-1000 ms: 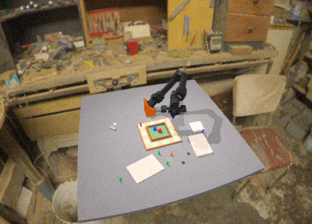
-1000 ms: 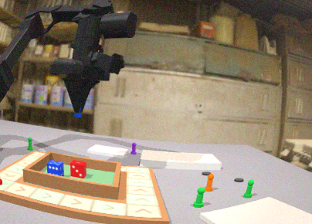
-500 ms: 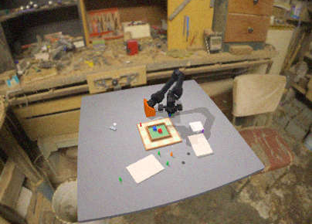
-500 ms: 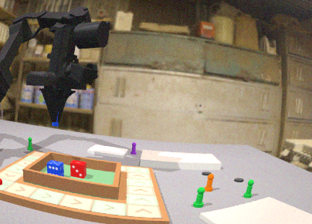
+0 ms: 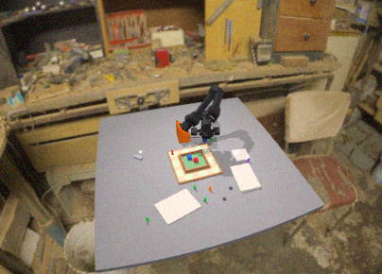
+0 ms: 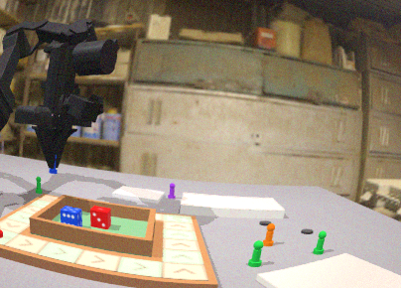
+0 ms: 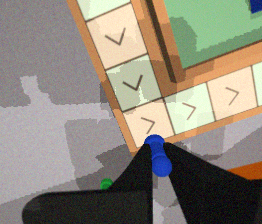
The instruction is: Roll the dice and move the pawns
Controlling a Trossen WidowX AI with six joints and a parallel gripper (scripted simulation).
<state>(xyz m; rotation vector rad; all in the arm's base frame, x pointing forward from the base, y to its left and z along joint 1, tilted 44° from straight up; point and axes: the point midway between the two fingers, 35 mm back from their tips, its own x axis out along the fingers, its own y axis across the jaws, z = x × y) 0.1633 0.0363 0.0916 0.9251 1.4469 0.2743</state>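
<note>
My gripper tip is 10 mm below the blue pawn. The rest, counted from my gripper tip: purple pawn (240 mm ahead, 210 mm to the left, 50 mm below); red pawn (20 mm behind, 230 mm to the right, 40 mm below); orange pawn (340 mm ahead, 120 mm to the right, 50 mm below).
</note>
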